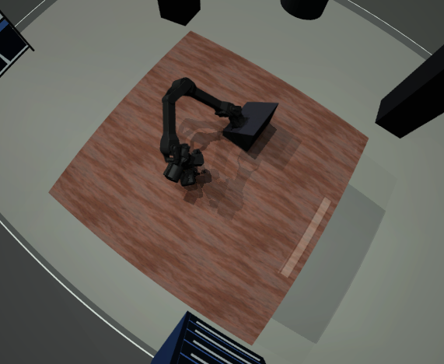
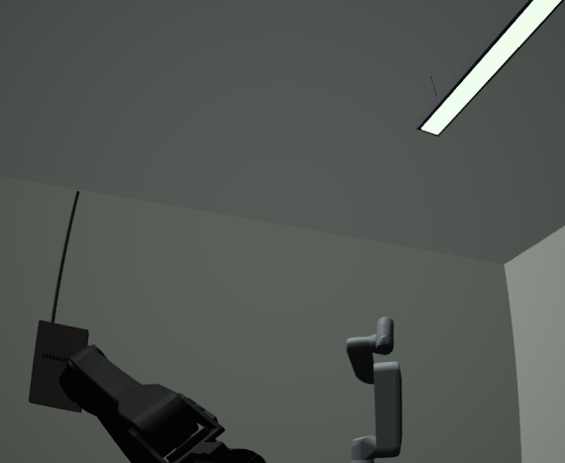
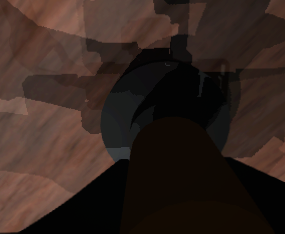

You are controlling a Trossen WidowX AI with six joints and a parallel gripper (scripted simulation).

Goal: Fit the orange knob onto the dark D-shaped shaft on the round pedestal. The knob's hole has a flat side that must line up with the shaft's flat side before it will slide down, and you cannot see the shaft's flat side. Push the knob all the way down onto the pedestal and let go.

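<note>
Right now the orange knob is 20 mm above my gripper tip. Also, from my gripper tip: round pedestal (40 mm below).
</note>
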